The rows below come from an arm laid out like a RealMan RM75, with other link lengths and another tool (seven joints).
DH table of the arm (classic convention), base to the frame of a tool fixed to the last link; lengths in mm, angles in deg. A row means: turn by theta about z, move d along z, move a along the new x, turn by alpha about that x. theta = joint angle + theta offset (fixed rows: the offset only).
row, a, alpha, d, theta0
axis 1, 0.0, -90.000, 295.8, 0.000
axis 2, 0.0, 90.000, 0.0, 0.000
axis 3, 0.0, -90.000, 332.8, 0.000
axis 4, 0.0, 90.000, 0.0, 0.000
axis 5, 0.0, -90.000, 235.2, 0.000
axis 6, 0.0, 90.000, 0.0, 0.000
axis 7, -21.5, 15.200, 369.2, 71.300
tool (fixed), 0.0, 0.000, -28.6, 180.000
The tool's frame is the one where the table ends.
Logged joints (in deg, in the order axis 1, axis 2, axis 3, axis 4, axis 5, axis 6, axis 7), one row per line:
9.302, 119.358, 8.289, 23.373, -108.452, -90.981, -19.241
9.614, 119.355, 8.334, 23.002, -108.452, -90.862, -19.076
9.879, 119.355, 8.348, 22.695, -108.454, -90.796, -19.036
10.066, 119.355, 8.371, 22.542, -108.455, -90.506, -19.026
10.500, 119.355, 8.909, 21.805, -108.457, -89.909, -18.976
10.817, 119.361, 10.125, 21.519, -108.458, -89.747, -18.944
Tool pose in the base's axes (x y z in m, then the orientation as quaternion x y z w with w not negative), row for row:
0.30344, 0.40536, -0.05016, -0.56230, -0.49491, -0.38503, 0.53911
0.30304, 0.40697, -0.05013, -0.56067, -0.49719, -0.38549, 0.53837
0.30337, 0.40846, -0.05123, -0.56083, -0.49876, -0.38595, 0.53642
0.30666, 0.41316, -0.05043, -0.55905, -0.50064, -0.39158, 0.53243
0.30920, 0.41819, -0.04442, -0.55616, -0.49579, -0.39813, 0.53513
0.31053, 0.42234, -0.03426, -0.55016, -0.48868, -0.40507, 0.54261
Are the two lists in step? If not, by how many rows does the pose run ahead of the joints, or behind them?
The pose runs 1 row ahead of the joints: the pose in row i belongs to the joints in row i + 1.
